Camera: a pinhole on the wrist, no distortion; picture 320 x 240 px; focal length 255.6 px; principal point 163.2 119.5 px. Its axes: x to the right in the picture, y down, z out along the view. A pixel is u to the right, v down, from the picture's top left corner.
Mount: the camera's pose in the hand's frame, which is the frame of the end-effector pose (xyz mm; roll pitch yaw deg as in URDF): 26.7 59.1 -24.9 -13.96 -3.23 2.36
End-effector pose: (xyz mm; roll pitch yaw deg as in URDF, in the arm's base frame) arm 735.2 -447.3 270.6 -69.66 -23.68 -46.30
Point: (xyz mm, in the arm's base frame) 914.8 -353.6 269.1
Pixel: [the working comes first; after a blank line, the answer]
In the camera's frame: 36.7 -18.5 198.7

210 96
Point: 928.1 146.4 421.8
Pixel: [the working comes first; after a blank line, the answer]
In the camera's frame: -205.4 -251.5 599.3

76 12
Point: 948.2 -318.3 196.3
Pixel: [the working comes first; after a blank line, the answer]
In the camera's frame: 9.8 53.0 241.4

174 176
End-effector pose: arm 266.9 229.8 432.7 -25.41 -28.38 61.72
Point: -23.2 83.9 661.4
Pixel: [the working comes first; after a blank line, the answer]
In the camera's frame: -130.3 -122.9 390.7

78 39
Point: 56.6 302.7 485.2
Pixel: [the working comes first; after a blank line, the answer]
In the camera's frame: -18.3 67.4 199.6

140 206
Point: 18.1 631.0 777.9
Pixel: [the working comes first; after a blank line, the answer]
In the camera's frame: 374.1 122.3 394.4

outside the picture
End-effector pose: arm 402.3 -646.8 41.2 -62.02 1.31 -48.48
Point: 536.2 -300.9 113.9
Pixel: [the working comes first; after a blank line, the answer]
In the camera's frame: -177.0 -44.9 358.5

37 87
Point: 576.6 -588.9 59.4
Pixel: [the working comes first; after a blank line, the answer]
In the camera's frame: 55.4 -42.8 175.4

244 57
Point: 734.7 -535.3 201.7
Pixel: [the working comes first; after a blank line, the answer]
In the camera's frame: 125.8 -146.5 355.4

254 14
